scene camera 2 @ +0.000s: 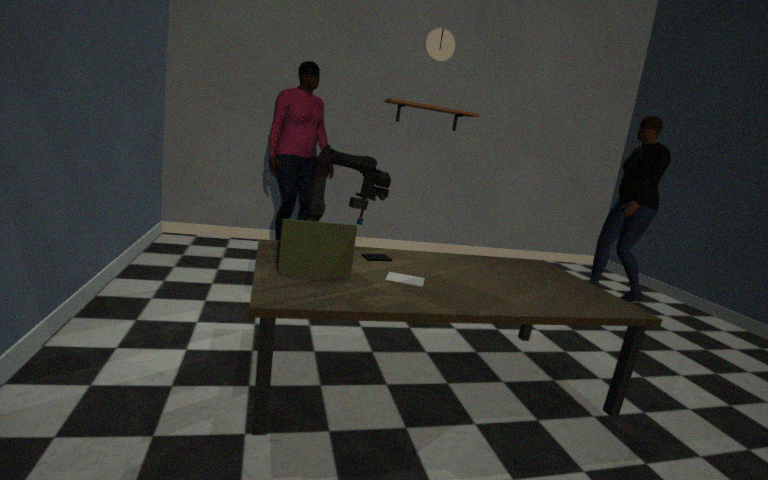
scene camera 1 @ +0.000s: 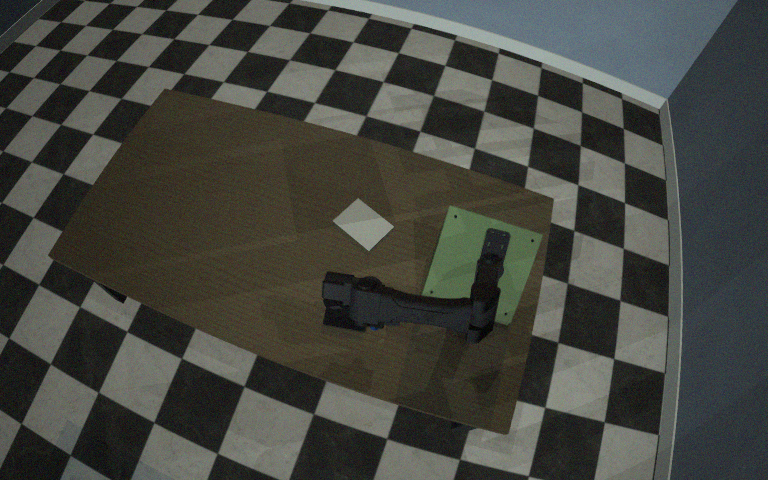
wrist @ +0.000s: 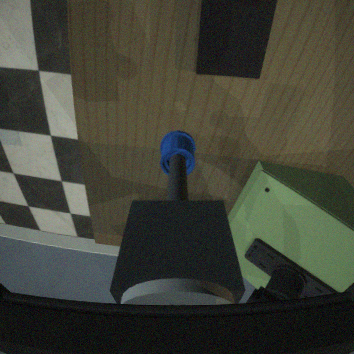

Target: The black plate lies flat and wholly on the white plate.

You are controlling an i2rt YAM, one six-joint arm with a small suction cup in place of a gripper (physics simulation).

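Pixels of known places: hand at its tool point: [scene camera 2: 359, 224] [wrist: 177, 146]; arm's base at its link origin: [scene camera 2: 310, 236] [scene camera 1: 490, 263] [wrist: 290, 273].
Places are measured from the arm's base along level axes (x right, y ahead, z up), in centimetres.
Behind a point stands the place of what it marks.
The black plate [scene camera 1: 340, 320] {x -23.8, y 38.6, z -13.1 cm} [scene camera 2: 376, 257] {x -19.5, y 36.6, z -13.1 cm} [wrist: 235, 40] {x -20.8, y 35.5, z -13.1 cm} lies flat on the table, apart from the white plate. In scene camera 1 the arm's wrist hides part of it, and in the wrist view it is cut off at the top edge. The white plate [scene camera 1: 363, 224] {x 9.6, y 40.4, z -13.5 cm} [scene camera 2: 404, 279] {x 11.0, y 39.7, z -13.5 cm} lies flat on the table; it does not show in the wrist view. My gripper, a blue suction cup [scene camera 1: 373, 328] [scene camera 2: 359, 221] [wrist: 178, 145], is open, with nothing on it. It hangs above the table, off to the side of the black plate in the wrist view.
The arm's base stands on a green block [scene camera 1: 453, 249] {x 1.1, y 11.7, z 0.4 cm} [scene camera 2: 317, 249] {x 9.8, y 1.5, z -2.6 cm} [wrist: 290, 220] {x -4.8, y 11.5, z -4.9 cm} at one end of the wooden table [scene camera 1: 169, 169] {x 13.2, y 117.4, z -14.1 cm} [scene camera 2: 481, 288] {x 18.4, y 73.3, z -14.1 cm} [wrist: 120, 100] {x -35.5, y 25.4, z -14.1 cm}. Two people [scene camera 2: 297, 121] [scene camera 2: 645, 169] stand beyond the table. A wall shelf [scene camera 2: 433, 108] and a clock [scene camera 2: 440, 44] hang behind.
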